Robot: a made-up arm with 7 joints. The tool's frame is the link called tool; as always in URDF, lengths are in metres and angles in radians.
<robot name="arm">
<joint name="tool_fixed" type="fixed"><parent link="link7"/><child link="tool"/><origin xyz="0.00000 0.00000 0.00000" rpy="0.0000 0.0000 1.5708"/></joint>
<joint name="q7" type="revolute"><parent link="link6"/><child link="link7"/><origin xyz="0.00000 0.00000 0.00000" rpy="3.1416 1.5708 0.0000"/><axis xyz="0 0 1"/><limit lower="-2.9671" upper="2.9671"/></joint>
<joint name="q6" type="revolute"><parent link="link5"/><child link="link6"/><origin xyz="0.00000 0.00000 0.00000" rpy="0.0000 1.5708 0.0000"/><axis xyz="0 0 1"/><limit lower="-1.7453" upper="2.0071"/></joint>
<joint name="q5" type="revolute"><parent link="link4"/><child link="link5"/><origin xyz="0.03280 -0.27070 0.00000" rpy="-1.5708 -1.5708 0.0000"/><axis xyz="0 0 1"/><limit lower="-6.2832" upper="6.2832"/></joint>
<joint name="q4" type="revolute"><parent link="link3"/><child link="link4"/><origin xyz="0.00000 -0.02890 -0.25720" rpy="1.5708 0.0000 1.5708"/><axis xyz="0 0 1"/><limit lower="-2.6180" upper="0.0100"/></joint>
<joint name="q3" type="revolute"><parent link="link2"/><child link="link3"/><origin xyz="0.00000 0.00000 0.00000" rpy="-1.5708 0.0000 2.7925"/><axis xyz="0 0 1"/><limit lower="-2.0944" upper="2.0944"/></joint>
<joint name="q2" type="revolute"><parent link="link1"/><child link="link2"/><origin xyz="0.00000 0.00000 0.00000" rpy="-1.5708 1.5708 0.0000"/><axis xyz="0 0 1"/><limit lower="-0.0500" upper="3.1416"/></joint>
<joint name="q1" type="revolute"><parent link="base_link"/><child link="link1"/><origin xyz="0.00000 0.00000 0.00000" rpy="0.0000 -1.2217 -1.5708"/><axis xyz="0 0 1"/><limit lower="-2.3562" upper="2.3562"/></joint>
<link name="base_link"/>
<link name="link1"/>
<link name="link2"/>
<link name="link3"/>
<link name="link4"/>
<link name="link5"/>
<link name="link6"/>
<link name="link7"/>
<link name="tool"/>
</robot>
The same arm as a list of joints. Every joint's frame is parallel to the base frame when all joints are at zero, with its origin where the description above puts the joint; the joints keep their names.
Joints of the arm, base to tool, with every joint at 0 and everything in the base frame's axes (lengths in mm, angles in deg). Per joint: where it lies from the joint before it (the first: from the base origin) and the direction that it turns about. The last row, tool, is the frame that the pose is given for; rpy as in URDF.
q1: xyz 0.0 0.0 0.0 axis 0 0.9397 0.342
q2: xyz 0.0 0.0 0.0 axis 1 0 0
q3: xyz 0.0 0.0 0.0 axis 0 0 1
q4: xyz 28.9 0.0 -257.2 axis 0 1 0
q5: xyz -32.8 0.0 -270.7 axis 0 0 1
q6: xyz 0.0 0.0 0.0 axis 0 1 0
q7: xyz 0.0 0.0 0.0 axis 0 0 1
tool: xyz 0.0 0.0 0.0 rpy 0.00 0.00 0.00
Joint limits (deg, base to tool): -135.00..135.00 -2.86..180.00 -120.00..120.00 -150.00..0.57 -360.00..360.00 -100.00..115.00 -170.00..170.00

